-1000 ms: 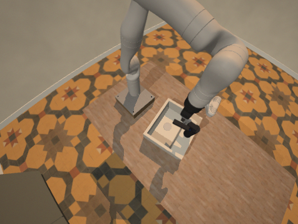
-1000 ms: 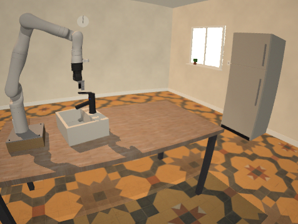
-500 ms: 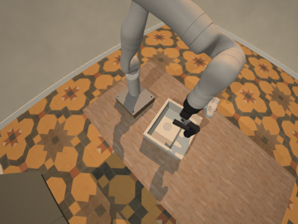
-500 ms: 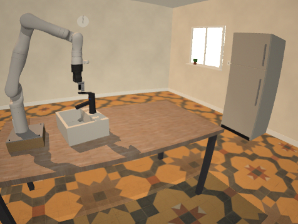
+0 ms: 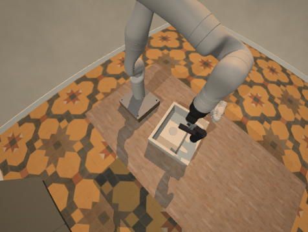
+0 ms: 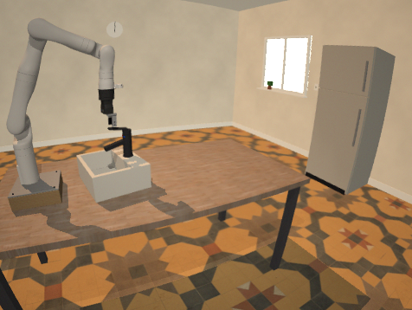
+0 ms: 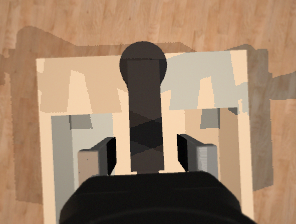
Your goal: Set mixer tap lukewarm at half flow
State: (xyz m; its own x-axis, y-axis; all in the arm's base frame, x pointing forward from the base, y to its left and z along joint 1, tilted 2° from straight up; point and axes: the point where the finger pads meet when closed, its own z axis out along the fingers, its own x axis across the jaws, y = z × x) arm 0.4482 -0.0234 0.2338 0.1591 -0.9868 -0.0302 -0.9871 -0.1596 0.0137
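Right now my hand is 30 mm short of the black lever and 40 mm above it. Also, from my hand: sink basin: 40 mm behind, 10 mm to the right, 270 mm below; black mixer tap: 50 mm ahead, 10 mm to the left, 80 mm below.
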